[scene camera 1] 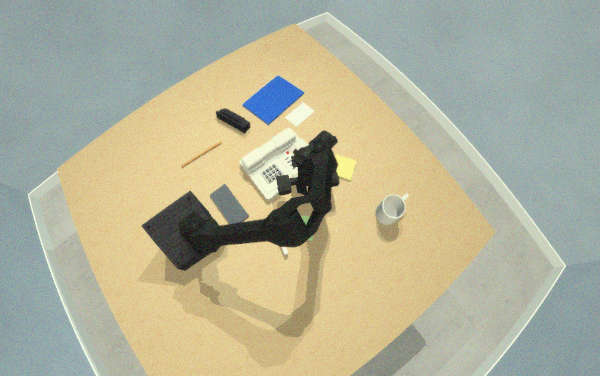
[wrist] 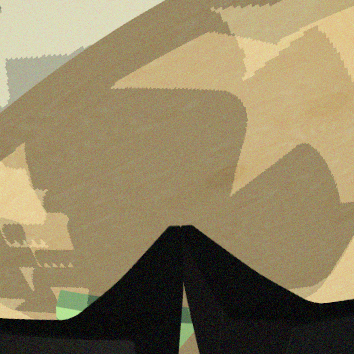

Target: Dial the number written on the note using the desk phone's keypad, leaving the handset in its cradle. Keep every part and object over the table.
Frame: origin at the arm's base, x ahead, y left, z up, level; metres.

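Seen in the pictures: gripper, fingertip midpoint: (wrist: 180, 236); arm's base, link origin: (scene camera 1: 192, 225).
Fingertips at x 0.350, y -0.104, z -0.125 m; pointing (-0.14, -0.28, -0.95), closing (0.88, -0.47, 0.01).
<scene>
Pixels of each thing's middle, then the offset from my fingertips to it.
- white desk phone, body centre: (scene camera 1: 279, 161) dx -0.001, dy +0.154, dz +0.012 m
- green note, body centre: (wrist: 119, 335) (scene camera 1: 302, 227) dx -0.077, dy -0.067, dz -0.004 m
- yellow pad, body centre: (scene camera 1: 343, 167) dx +0.164, dy +0.011, dz -0.003 m
- mug, body centre: (scene camera 1: 393, 207) dx +0.192, dy -0.207, dz +0.034 m
- blue folder, body centre: (scene camera 1: 273, 98) dx +0.147, dy +0.397, dz -0.005 m
- white card, body centre: (scene camera 1: 299, 114) dx +0.183, dy +0.275, dz -0.008 m
- black stapler, body centre: (scene camera 1: 233, 119) dx -0.031, dy +0.405, dz +0.008 m
- pencil, body centre: (scene camera 1: 201, 154) dx -0.203, dy +0.362, dz -0.005 m
- grey slab, body centre: (scene camera 1: 228, 205) dx -0.224, dy +0.137, dz -0.005 m
The white desk phone (scene camera 1: 254, 178) (wrist: 60, 22) stands near the middle of the table; only part of its pale body shows at the upper left in the wrist view. Its handset (scene camera 1: 270, 149) lies in the cradle. Its dark-keyed keypad (scene camera 1: 272, 173) shows at the left of the arm, which covers the phone's right part in the scene view. A green note (scene camera 1: 305, 220) (wrist: 69, 305) lies partly hidden under the arm and behind the fingers; no number is readable. My gripper (wrist: 180, 236) is shut and empty, above the table beside the phone's edge. Its fingertips are hidden in the scene view.
A yellow pad (scene camera 1: 346, 167) lies right of the arm, a mug (scene camera 1: 391, 209) farther right. A blue folder (scene camera 1: 273, 99), white card (scene camera 1: 300, 114), black stapler (scene camera 1: 233, 120) and pencil (scene camera 1: 201, 154) lie beyond the phone. A grey slab (scene camera 1: 229, 204) lies near the arm's base (scene camera 1: 175, 232).
</scene>
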